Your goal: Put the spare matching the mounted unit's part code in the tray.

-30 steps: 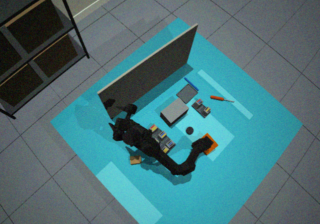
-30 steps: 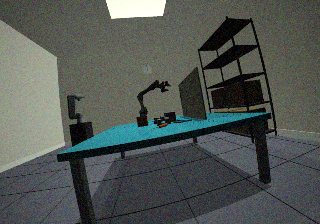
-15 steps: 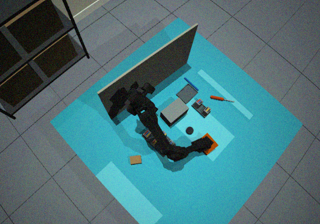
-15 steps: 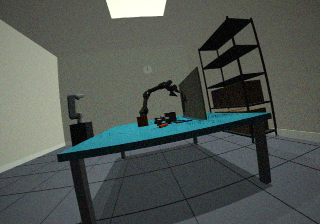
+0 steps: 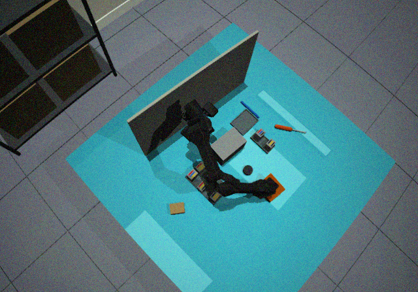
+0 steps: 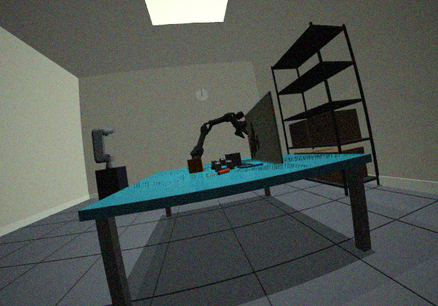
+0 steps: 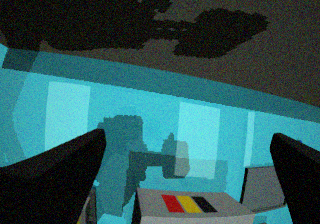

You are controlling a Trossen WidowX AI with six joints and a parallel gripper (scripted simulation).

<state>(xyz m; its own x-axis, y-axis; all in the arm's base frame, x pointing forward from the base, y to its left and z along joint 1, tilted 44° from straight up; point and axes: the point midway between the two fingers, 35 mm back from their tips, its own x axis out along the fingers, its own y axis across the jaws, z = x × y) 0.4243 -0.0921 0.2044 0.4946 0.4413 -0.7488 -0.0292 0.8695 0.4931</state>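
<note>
Now: the grey spare 220 mm behind my gripper tip, 160 mm to the left of it and 170 mm below it. Also, from my gripper tip: beige panel: 80 mm ahead, 90 mm to the right; grey tray: 120 mm behind, 250 mm to the right, 220 mm below; brown cardboard box: 210 mm behind, 330 mm to the left, 210 mm below.
</note>
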